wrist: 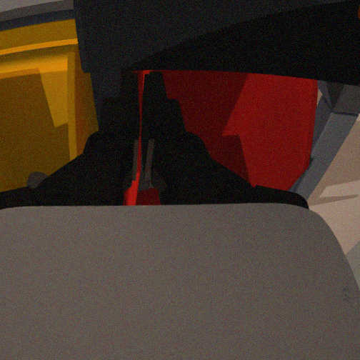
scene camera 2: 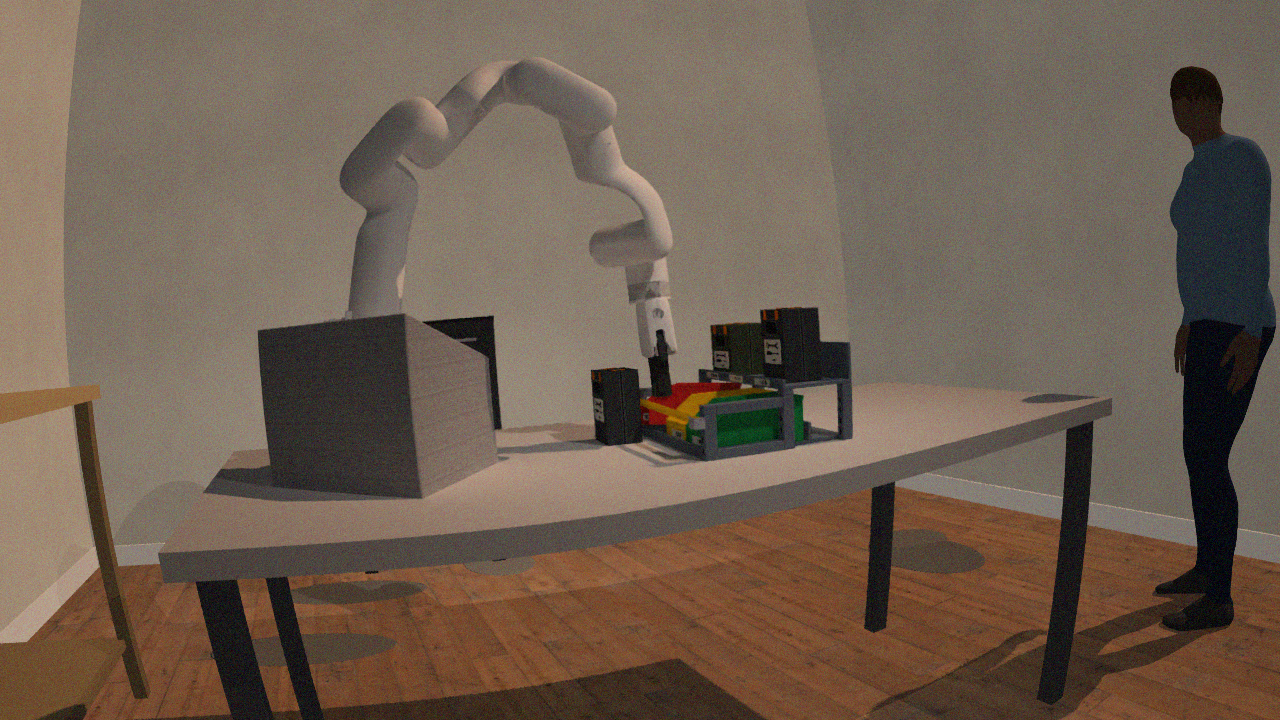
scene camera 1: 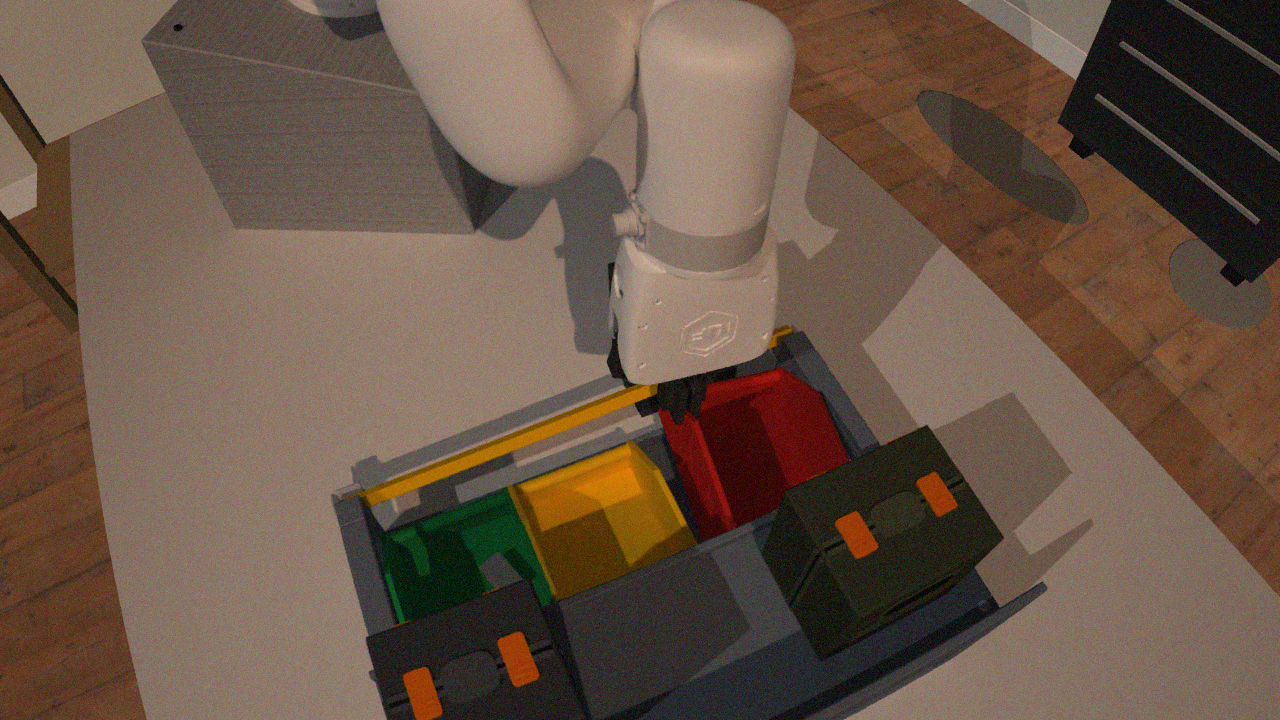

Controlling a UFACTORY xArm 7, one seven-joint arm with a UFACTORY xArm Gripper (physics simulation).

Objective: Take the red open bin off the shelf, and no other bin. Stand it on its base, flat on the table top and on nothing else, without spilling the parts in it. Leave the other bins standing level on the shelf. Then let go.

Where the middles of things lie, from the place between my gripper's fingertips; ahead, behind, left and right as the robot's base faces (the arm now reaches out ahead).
My hand is 60 mm short of the red open bin [scene camera 1: 758, 435], 40 mm to the right of it and 20 mm above it. Round my hand: yellow bin [scene camera 1: 590, 522] 90 mm to the right, 70 mm ahead, 40 mm below; green bin [scene camera 1: 432, 565] 190 mm to the right, 60 mm ahead, 40 mm below; yellow bar [scene camera 1: 465, 460] 70 mm to the right, 30 mm behind, 10 mm below.
